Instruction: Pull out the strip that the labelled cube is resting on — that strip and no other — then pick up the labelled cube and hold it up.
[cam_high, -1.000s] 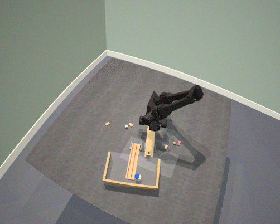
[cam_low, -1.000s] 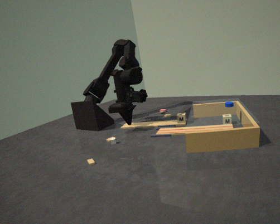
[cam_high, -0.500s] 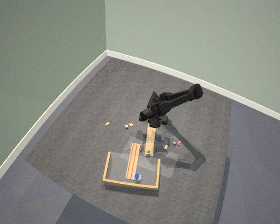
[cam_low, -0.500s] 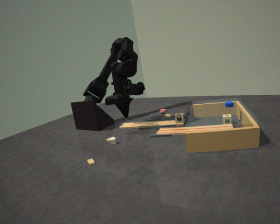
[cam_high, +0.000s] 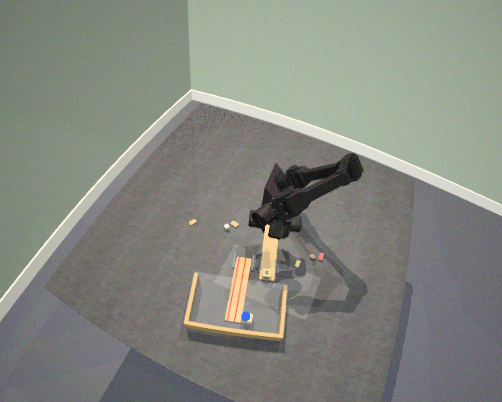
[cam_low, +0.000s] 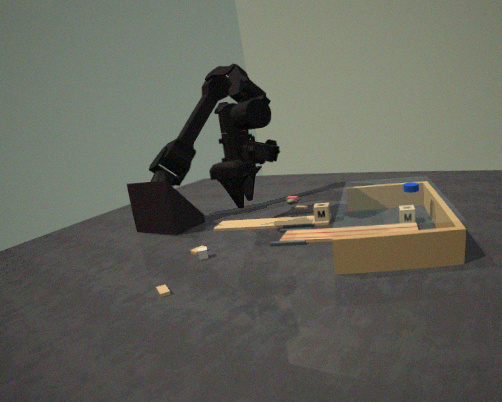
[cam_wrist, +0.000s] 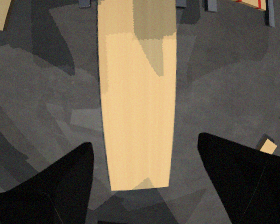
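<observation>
The wooden strip lies 50 mm below my gripper tip, 50 mm ahead of it and 20 mm to the left of it. From my gripper tip the other things lie so: blue disc: 340 mm ahead, 90 mm to the left, 20 mm above.
</observation>
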